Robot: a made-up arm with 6 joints. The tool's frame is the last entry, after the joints. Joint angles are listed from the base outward.
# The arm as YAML. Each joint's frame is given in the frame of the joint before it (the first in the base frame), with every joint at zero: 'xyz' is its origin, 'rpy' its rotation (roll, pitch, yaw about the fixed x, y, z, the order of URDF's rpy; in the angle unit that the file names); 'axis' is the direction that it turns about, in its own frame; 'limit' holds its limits. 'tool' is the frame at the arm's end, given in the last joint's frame.
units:
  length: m
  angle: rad
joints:
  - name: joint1
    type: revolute
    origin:
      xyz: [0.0, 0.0, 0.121]
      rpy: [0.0, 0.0, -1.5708]
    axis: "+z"
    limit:
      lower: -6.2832
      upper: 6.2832
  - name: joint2
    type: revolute
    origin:
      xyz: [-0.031, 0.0, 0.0]
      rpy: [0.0, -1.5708, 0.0]
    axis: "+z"
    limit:
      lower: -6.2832
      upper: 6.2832
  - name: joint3
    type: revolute
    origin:
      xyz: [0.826, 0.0, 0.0]
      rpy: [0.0, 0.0, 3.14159]
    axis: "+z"
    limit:
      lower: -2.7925
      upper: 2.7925
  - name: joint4
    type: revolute
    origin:
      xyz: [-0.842, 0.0, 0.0]
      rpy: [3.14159, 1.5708, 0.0]
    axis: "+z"
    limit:
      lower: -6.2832
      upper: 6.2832
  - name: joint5
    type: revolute
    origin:
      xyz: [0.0, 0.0, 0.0]
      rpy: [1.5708, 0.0, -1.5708]
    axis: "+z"
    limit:
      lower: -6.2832
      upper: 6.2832
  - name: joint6
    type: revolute
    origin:
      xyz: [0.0, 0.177, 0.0]
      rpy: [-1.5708, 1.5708, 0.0]
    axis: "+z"
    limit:
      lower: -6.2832
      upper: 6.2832
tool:
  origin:
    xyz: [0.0, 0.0, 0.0]
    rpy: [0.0, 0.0, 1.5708]
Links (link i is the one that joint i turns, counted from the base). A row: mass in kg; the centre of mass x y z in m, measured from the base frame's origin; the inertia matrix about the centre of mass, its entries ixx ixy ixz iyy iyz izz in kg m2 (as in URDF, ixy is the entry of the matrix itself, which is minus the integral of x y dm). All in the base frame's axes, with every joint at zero. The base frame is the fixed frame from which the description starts. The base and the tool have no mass.
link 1: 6.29; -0.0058 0.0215 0.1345; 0.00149 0 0 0.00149 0 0.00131
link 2: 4.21; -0.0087 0.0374 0.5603; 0.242 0 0 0.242 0 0.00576
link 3: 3.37; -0.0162 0.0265 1.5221; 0.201 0 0 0.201 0 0.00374
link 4: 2.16; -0.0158 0.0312 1.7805; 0.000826 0 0 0.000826 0 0.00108
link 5: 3.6; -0.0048 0.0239 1.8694; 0.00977 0 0 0.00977 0 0.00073
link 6: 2.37; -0.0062 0.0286 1.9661; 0.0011 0 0 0.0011 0 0.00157
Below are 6 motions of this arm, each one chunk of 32 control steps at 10 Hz.
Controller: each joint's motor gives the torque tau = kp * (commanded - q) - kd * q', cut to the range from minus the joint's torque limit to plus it. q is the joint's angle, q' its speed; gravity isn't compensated. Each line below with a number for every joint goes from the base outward.
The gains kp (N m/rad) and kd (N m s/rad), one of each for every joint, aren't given. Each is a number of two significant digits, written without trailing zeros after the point. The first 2 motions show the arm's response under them.
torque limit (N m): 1.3 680 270 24 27 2.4
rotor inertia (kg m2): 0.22 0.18 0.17 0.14 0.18 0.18
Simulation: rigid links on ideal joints. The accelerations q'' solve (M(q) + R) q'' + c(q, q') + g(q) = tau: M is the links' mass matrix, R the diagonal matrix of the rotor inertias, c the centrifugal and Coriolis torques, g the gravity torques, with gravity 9.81 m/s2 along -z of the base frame. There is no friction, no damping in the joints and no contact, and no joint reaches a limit. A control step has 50 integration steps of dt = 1/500 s. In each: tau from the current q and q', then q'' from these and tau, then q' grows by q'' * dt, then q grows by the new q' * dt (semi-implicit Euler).
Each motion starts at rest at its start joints. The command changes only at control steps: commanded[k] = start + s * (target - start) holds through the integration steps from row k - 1 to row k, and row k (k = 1, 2, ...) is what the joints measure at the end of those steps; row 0 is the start. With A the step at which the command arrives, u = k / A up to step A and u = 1 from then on. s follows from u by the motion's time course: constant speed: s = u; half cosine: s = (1 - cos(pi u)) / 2; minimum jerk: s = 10 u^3 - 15 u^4 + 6 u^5; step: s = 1 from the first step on.
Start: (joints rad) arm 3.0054 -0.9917 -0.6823 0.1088 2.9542 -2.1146
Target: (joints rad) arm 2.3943 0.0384 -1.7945 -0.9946 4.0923 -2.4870
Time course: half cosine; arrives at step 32
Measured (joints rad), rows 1 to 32:
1: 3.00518 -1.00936 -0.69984 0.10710 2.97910 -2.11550
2: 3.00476 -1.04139 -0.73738 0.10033 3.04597 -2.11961
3: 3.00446 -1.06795 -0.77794 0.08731 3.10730 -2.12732
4: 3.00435 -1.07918 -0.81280 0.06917 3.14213 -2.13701
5: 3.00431 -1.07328 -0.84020 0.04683 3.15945 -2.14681
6: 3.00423 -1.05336 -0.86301 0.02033 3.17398 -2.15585
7: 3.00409 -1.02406 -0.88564 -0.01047 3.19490 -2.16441
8: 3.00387 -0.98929 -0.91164 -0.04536 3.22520 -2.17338
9: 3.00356 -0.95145 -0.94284 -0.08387 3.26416 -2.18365
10: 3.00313 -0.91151 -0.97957 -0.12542 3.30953 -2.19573
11: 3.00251 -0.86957 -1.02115 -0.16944 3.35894 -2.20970
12: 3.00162 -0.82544 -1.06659 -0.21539 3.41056 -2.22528
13: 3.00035 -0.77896 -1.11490 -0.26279 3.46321 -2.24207
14: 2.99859 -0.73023 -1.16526 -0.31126 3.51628 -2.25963
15: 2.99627 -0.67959 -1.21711 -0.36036 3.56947 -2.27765
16: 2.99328 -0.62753 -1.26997 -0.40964 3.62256 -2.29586
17: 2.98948 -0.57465 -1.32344 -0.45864 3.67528 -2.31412
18: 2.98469 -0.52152 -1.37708 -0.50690 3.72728 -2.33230
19: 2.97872 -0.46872 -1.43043 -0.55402 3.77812 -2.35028
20: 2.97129 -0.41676 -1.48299 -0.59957 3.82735 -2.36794
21: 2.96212 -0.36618 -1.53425 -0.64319 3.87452 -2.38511
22: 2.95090 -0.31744 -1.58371 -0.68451 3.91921 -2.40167
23: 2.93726 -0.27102 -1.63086 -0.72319 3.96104 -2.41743
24: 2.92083 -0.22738 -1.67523 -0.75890 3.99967 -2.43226
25: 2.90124 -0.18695 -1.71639 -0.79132 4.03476 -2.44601
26: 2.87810 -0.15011 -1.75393 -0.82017 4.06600 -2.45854
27: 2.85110 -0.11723 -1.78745 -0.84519 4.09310 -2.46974
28: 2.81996 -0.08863 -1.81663 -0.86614 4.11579 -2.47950
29: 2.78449 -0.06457 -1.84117 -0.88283 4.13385 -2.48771
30: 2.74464 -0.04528 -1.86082 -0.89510 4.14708 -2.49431
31: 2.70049 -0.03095 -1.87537 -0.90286 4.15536 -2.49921
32: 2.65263 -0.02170 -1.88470 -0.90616 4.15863 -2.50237
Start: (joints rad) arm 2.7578 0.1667 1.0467 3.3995 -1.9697 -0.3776
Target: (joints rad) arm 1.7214 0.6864 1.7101 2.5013 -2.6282 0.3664
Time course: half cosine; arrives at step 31
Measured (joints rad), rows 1 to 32:
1: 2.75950 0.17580 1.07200 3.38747 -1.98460 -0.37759
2: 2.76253 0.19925 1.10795 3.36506 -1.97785 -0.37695
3: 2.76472 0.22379 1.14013 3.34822 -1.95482 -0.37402
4: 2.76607 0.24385 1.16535 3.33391 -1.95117 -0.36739
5: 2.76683 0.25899 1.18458 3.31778 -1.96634 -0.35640
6: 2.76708 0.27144 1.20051 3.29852 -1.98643 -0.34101
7: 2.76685 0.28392 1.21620 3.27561 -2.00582 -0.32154
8: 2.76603 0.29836 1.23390 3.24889 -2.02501 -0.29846
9: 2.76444 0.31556 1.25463 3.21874 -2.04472 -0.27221
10: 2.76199 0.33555 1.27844 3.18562 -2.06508 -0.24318
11: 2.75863 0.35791 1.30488 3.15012 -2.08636 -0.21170
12: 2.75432 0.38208 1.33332 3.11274 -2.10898 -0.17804
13: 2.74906 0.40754 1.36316 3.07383 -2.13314 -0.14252
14: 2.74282 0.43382 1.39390 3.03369 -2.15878 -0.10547
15: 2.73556 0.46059 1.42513 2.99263 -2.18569 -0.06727
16: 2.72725 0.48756 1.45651 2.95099 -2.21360 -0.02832
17: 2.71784 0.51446 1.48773 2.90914 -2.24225 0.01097
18: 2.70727 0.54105 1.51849 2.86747 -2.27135 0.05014
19: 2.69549 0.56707 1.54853 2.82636 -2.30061 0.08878
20: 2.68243 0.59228 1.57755 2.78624 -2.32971 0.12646
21: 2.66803 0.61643 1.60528 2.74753 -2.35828 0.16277
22: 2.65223 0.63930 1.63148 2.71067 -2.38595 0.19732
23: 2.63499 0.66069 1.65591 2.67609 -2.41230 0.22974
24: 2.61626 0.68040 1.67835 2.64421 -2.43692 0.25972
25: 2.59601 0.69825 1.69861 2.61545 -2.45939 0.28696
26: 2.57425 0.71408 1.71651 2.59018 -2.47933 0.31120
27: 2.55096 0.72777 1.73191 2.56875 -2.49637 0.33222
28: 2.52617 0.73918 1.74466 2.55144 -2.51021 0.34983
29: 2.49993 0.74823 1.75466 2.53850 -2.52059 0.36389
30: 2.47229 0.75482 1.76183 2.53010 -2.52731 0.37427
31: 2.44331 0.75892 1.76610 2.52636 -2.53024 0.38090
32: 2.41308 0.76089 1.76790 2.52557 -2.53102 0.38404
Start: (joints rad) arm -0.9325 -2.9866 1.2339 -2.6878 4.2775 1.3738
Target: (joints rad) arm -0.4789 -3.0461 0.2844 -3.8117 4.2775 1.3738
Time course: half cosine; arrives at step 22
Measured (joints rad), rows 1 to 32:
1: -0.93076 -2.99593 1.20609 -2.67350 4.28391 1.37404
2: -0.92743 -3.01669 1.16336 -2.65137 4.27630 1.37389
3: -0.92575 -3.03508 1.12211 -2.65812 4.26087 1.37271
4: -0.92632 -3.04628 1.08512 -2.69548 4.25736 1.37115
5: -0.92842 -3.05078 1.04995 -2.75157 4.26596 1.37026
6: -0.93111 -3.05135 1.01292 -2.81774 4.27780 1.37053
7: -0.93359 -3.05078 0.97115 -2.89037 4.28735 1.37178
8: -0.93526 -3.05081 0.92331 -2.96821 4.29434 1.37348
9: -0.93563 -3.05205 0.86956 -3.05055 4.30054 1.37522
10: -0.93419 -3.05437 0.81106 -3.13645 4.30716 1.37680
11: -0.93036 -3.05736 0.74942 -3.22452 4.31450 1.37824
12: -0.92345 -3.06060 0.68633 -3.31288 4.32234 1.37959
13: -0.91257 -3.06377 0.62339 -3.39935 4.33029 1.38094
14: -0.89654 -3.06669 0.56199 -3.48183 4.33797 1.38229
15: -0.87387 -3.06925 0.50342 -3.55849 4.34505 1.38362
16: -0.84275 -3.07141 0.44880 -3.62784 4.35130 1.38488
17: -0.80156 -3.07312 0.39921 -3.68896 4.35666 1.38602
18: -0.74949 -3.07436 0.35556 -3.74105 4.36115 1.38700
19: -0.68688 -3.07516 0.31866 -3.78322 4.36474 1.38782
20: -0.61563 -3.07554 0.28916 -3.81483 4.36744 1.38848
21: -0.53935 -3.07560 0.26753 -3.83546 4.36925 1.38899
22: -0.46282 -3.07544 0.25407 -3.84477 4.37020 1.38935
23: -0.39024 -3.07475 0.24741 -3.84506 4.37038 1.38955
24: -0.32473 -3.07330 0.24489 -3.84232 4.37040 1.38959
25: -0.26792 -3.07160 0.24445 -3.84012 4.37065 1.38951
26: -0.22004 -3.07016 0.24471 -3.83898 4.37086 1.38940
27: -0.18078 -3.06929 0.24494 -3.83866 4.37077 1.38930
28: -0.14980 -3.06901 0.24489 -3.83887 4.37047 1.38923
29: -0.12685 -3.06913 0.24458 -3.83933 4.37014 1.38917
30: -0.11186 -3.06946 0.24417 -3.83980 4.36991 1.38914
31: -0.10483 -3.06981 0.24378 -3.84013 4.36978 1.38912
32: -0.10581 -3.07006 0.24351 -3.84028 4.36975 1.38912

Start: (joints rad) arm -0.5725 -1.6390 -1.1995 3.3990 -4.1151 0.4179
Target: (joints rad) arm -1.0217 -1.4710 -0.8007 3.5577 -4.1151 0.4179
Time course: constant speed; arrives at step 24
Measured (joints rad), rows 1 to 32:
1: -0.57285 -1.65859 -1.19036 3.40288 -4.16108 0.41690
2: -0.57328 -1.68176 -1.19080 3.40579 -4.23495 0.41344
3: -0.57375 -1.69660 -1.18946 3.40821 -4.25880 0.40912
4: -0.57474 -1.70061 -1.18109 3.41362 -4.24787 0.40590
5: -0.57641 -1.69668 -1.16633 3.42146 -4.23459 0.40448
6: -0.57865 -1.68901 -1.14853 3.42953 -4.22881 0.40445
7: -0.58133 -1.68067 -1.13062 3.43665 -4.22726 0.40509
8: -0.58445 -1.67303 -1.11394 3.44288 -4.22691 0.40587
9: -0.58807 -1.66634 -1.09857 3.44864 -4.22716 0.40648
10: -0.59225 -1.66035 -1.08404 3.45427 -4.22783 0.40685
11: -0.59704 -1.65467 -1.06988 3.45992 -4.22853 0.40702
12: -0.60246 -1.64904 -1.05576 3.46566 -4.22892 0.40705
13: -0.60853 -1.64330 -1.04152 3.47146 -4.22899 0.40705
14: -0.61527 -1.63743 -1.02713 3.47729 -4.22885 0.40706
15: -0.62265 -1.63147 -1.01263 3.48311 -4.22861 0.40711
16: -0.63067 -1.62545 -0.99807 3.48888 -4.22833 0.40720
17: -0.63929 -1.61941 -0.98349 3.49462 -4.22802 0.40732
18: -0.64848 -1.61337 -0.96891 3.50033 -4.22770 0.40745
19: -0.65822 -1.60733 -0.95433 3.50603 -4.22734 0.40760
20: -0.66848 -1.60130 -0.93974 3.51171 -4.22695 0.40775
21: -0.67925 -1.59525 -0.92513 3.51737 -4.22650 0.40791
22: -0.69050 -1.58920 -0.91051 3.52303 -4.22600 0.40806
23: -0.70222 -1.58314 -0.89586 3.52868 -4.22545 0.40822
24: -0.71439 -1.57706 -0.88119 3.53432 -4.22485 0.40839
25: -0.72689 -1.57145 -0.87080 3.53748 -4.22206 0.40852
26: -0.73977 -1.56824 -0.86529 3.53751 -4.21892 0.40867
27: -0.75321 -1.56742 -0.86340 3.53639 -4.21901 0.40886
28: -0.76730 -1.56814 -0.86358 3.53529 -4.22119 0.40899
29: -0.78206 -1.56941 -0.86456 3.53451 -4.22313 0.40903
30: -0.79748 -1.57055 -0.86553 3.53406 -4.22400 0.40900
31: -0.81350 -1.57125 -0.86612 3.53390 -4.22411 0.40895
32: -0.83004 -1.57151 -0.86631 3.53393 -4.22391 0.40891

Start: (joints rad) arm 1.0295 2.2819 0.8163 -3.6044 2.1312 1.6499
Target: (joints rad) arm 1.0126 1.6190 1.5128 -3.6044 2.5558 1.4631
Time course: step
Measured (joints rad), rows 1 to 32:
1: 1.03167 2.06772 1.15342 -3.61672 2.19917 1.60684
2: 1.04298 1.88783 1.31832 -3.62326 2.51029 1.53855
3: 1.04805 1.77356 1.39157 -3.60088 2.58118 1.48522
4: 1.04708 1.71684 1.43201 -3.59287 2.50868 1.45343
5: 1.04495 1.69483 1.46045 -3.59531 2.46798 1.43916
6: 1.04285 1.68927 1.48254 -3.60048 2.47405 1.43672
7: 1.04072 1.68938 1.49808 -3.60407 2.48626 1.44054
8: 1.03856 1.69019 1.50700 -3.60480 2.48757 1.44602
9: 1.03644 1.69019 1.51087 -3.60387 2.48313 1.45040
10: 1.03439 1.68953 1.51195 -3.60276 2.47982 1.45280
11: 1.03232 1.68872 1.51194 -3.60211 2.47899 1.45353
12: 1.03016 1.68811 1.51175 -3.60190 2.47923 1.45330
13: 1.02790 1.68778 1.51165 -3.60190 2.47946 1.45274
14: 1.02556 1.68766 1.51167 -3.60196 2.47951 1.45220
15: 1.02317 1.68765 1.51174 -3.60200 2.47951 1.45185
16: 1.02076 1.68767 1.51181 -3.60202 2.47952 1.45169
17: 1.01834 1.68770 1.51185 -3.60201 2.47953 1.45166
18: 1.01593 1.68770 1.51187 -3.60200 2.47953 1.45170
19: 1.01356 1.68770 1.51188 -3.60199 2.47953 1.45175
20: 1.01122 1.68770 1.51187 -3.60197 2.47953 1.45180
21: 1.00895 1.68770 1.51187 -3.60196 2.47953 1.45182
22: 1.00675 1.68770 1.51187 -3.60195 2.47953 1.45184
23: 1.00463 1.68769 1.51187 -3.60194 2.47954 1.45184
24: 1.00261 1.68769 1.51187 -3.60194 2.47954 1.45183
25: 1.00071 1.68769 1.51187 -3.60193 2.47955 1.45183
26: 0.99893 1.68769 1.51187 -3.60192 2.47955 1.45183
27: 0.99728 1.68769 1.51187 -3.60192 2.47956 1.45183
28: 0.99577 1.68769 1.51187 -3.60191 2.47956 1.45183
29: 0.99441 1.68769 1.51187 -3.60191 2.47956 1.45183
30: 0.99321 1.68769 1.51187 -3.60190 2.47956 1.45183
31: 0.99217 1.68769 1.51187 -3.60190 2.47956 1.45183
32: 0.99129 1.68769 1.51187 -3.60190 2.47957 1.45183

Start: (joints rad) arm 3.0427 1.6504 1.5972 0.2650 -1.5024 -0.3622
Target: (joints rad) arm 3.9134 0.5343 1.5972 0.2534 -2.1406 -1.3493
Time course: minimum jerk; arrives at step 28
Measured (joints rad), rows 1 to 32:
1: 3.04205 1.66999 1.58662 0.25775 -1.45291 -0.36242
2: 3.04151 1.69111 1.58784 0.25507 -1.38016 -0.36341
3: 3.04177 1.70318 1.59413 0.26084 -1.36683 -0.36589
4: 3.04226 1.70314 1.59864 0.26470 -1.38615 -0.37131
5: 3.04281 1.69186 1.59980 0.26418 -1.40694 -0.38149
6: 3.04370 1.67132 1.59936 0.26238 -1.42486 -0.39796
7: 3.04520 1.64289 1.59925 0.26163 -1.44499 -0.42167
8: 3.04741 1.60709 1.60031 0.26212 -1.46980 -0.45301
9: 3.05041 1.56415 1.60253 0.26317 -1.49920 -0.49188
10: 3.05425 1.51433 1.60562 0.26434 -1.53283 -0.53789
11: 3.05893 1.45812 1.60928 0.26535 -1.57057 -0.59032
12: 3.06433 1.39632 1.61336 0.26620 -1.61214 -0.64824
13: 3.07036 1.32995 1.61777 0.26705 -1.65696 -0.71052
14: 3.07696 1.26024 1.62248 0.26801 -1.70429 -0.77587
15: 3.08409 1.18853 1.62745 0.26907 -1.75329 -0.84291
16: 3.09178 1.11624 1.63261 0.27021 -1.80303 -0.91019
17: 3.10006 1.04480 1.63788 0.27137 -1.85247 -0.97628
18: 3.10901 0.97565 1.64313 0.27251 -1.90050 -1.03979
19: 3.11871 0.91014 1.64826 0.27358 -1.94597 -1.09944
20: 3.12927 0.84955 1.65317 0.27456 -1.98775 -1.15410
21: 3.14079 0.79499 1.65777 0.27542 -2.02485 -1.20282
22: 3.15337 0.74738 1.66197 0.27616 -2.05645 -1.24490
23: 3.16710 0.70736 1.66575 0.27680 -2.08203 -1.27986
24: 3.18203 0.67526 1.66908 0.27736 -2.10137 -1.30753
25: 3.19818 0.65105 1.67198 0.27786 -2.11462 -1.32803
26: 3.21554 0.63425 1.67447 0.27834 -2.12234 -1.34184
27: 3.23406 0.62392 1.67665 0.27882 -2.12548 -1.34980
28: 3.25370 0.61858 1.67861 0.27933 -2.12548 -1.35317
29: 3.27438 0.61634 1.68044 0.27986 -2.12410 -1.35360
30: 3.29605 0.61564 1.68197 0.28031 -2.12290 -1.35265
31: 3.31869 0.61551 1.68306 0.28055 -2.12229 -1.35143
32: 3.34229 0.61551 1.68369 0.28061 -2.12204 -1.35048

